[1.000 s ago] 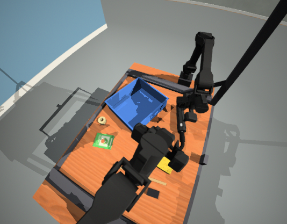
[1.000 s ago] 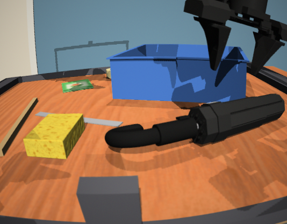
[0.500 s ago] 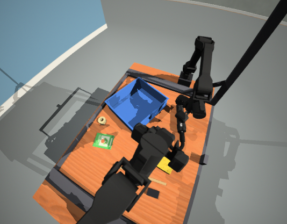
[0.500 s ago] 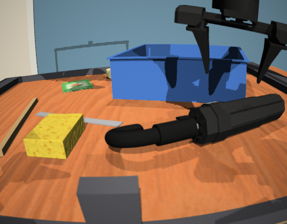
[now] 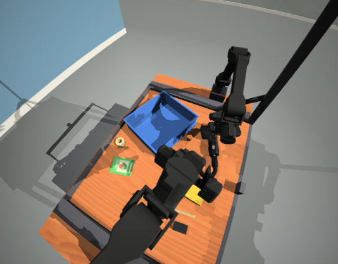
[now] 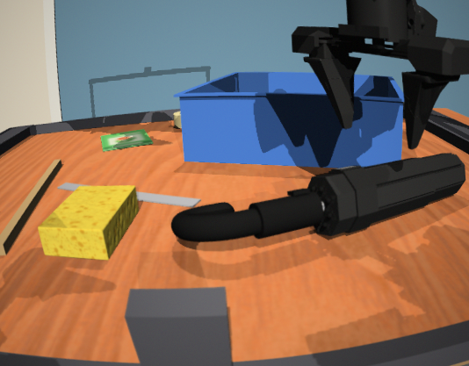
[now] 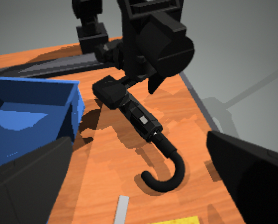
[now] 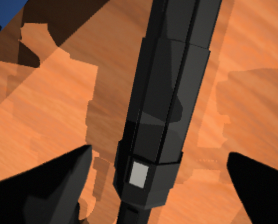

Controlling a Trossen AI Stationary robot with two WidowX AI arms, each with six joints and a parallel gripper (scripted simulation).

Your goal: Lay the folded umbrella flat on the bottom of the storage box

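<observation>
The folded black umbrella is 90 mm below my right hand, 30 mm to the left of it and 10 mm ahead of it. Also, from my right hand: grey strip 280 mm to the left, 120 mm below, 90 mm ahead; blue storage box 310 mm ahead, 70 mm below, 30 mm to the left; wooden stick 400 mm to the left, 110 mm below, 80 mm ahead.
</observation>
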